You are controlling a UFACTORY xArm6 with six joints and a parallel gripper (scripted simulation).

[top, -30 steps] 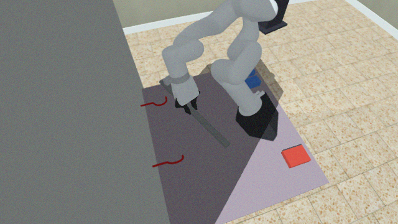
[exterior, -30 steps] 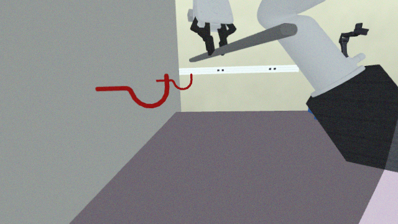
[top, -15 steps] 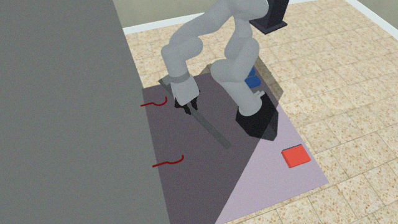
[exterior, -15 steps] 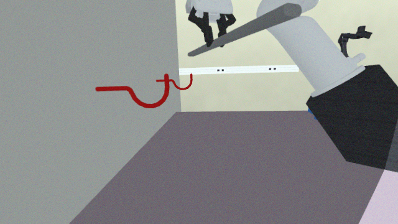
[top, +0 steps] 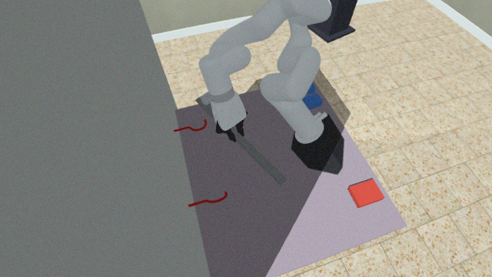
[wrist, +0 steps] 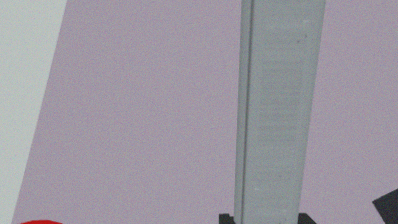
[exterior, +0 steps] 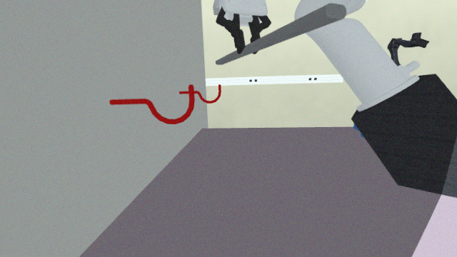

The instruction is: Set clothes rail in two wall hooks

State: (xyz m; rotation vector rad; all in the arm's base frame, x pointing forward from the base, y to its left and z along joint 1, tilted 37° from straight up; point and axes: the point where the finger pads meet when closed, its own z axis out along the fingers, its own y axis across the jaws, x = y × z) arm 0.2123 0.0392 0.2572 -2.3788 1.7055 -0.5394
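My gripper is now 2 cm above the grey clothes rail. Also, from my hand: red flat block (40 cm behind, 39 cm to the left, 29 cm below); then grey wall (24 cm ahead, 13 cm above, 6 cm to the right).
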